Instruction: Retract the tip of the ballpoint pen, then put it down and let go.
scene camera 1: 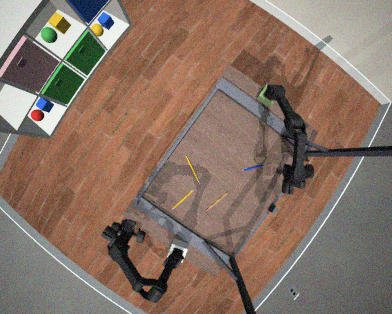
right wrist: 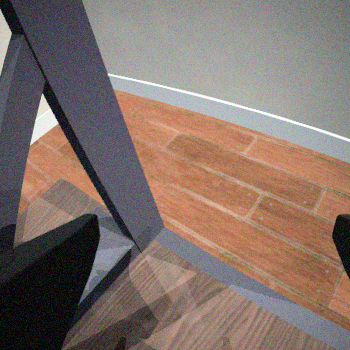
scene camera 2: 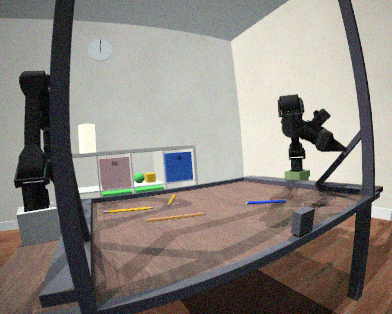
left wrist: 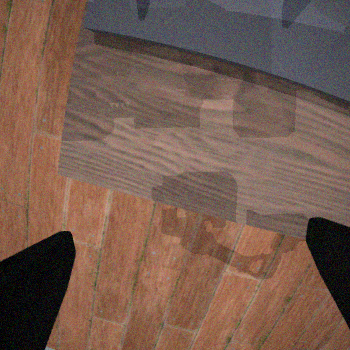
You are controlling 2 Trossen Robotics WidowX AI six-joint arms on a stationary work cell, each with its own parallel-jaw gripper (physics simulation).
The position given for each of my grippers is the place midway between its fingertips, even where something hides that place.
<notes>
My left gripper [left wrist: 191, 237] is open, holding nothing. My right gripper [scene camera 2: 343, 147] is open, with nothing in its grasp. I also see a frame strut [scene camera 2: 365, 134].
My right gripper is seen too in the right wrist view [right wrist: 219, 227]. The frame strut also shows in the right wrist view [right wrist: 55, 55].
</notes>
